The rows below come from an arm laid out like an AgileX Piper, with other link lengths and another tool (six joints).
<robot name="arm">
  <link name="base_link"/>
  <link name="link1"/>
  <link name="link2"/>
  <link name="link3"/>
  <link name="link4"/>
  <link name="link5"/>
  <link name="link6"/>
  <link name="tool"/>
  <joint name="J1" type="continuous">
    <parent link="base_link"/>
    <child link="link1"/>
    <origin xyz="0 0 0.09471"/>
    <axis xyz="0 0 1"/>
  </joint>
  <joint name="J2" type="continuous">
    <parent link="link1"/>
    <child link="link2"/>
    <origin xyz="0 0 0"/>
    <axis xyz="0 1 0"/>
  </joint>
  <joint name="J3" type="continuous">
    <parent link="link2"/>
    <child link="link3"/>
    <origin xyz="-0.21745 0 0.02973"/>
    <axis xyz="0 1 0"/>
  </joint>
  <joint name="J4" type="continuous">
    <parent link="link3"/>
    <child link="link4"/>
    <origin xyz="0.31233 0 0.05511"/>
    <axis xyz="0.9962 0 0.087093"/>
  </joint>
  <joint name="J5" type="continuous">
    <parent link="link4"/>
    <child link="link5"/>
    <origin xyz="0 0 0"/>
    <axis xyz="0 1 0"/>
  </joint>
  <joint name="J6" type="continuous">
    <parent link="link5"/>
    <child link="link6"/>
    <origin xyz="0.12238 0 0.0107"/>
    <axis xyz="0.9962 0 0.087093"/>
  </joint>
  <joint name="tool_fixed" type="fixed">
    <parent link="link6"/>
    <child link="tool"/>
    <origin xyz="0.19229 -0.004 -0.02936" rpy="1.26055 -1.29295 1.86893"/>
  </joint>
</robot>
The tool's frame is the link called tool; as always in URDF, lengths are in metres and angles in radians. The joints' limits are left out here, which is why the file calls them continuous.
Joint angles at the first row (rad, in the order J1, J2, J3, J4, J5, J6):
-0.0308 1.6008 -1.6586 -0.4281 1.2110 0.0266
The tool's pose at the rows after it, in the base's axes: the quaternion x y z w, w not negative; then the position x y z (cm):
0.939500 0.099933 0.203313 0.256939 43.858 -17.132 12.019
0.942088 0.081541 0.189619 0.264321 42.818 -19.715 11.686
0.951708 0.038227 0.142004 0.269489 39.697 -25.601 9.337
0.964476 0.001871 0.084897 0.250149 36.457 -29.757 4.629
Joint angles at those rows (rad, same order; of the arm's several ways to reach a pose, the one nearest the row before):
-0.0794 1.6010 -1.6586 -0.4476 1.2110 0.0233
-0.1360 1.6099 -1.6586 -0.4501 1.2110 0.0083
-0.2786 1.6654 -1.6634 -0.4427 1.2131 -0.0320
-0.4035 1.7665 -1.6667 -0.4154 1.2081 -0.0632

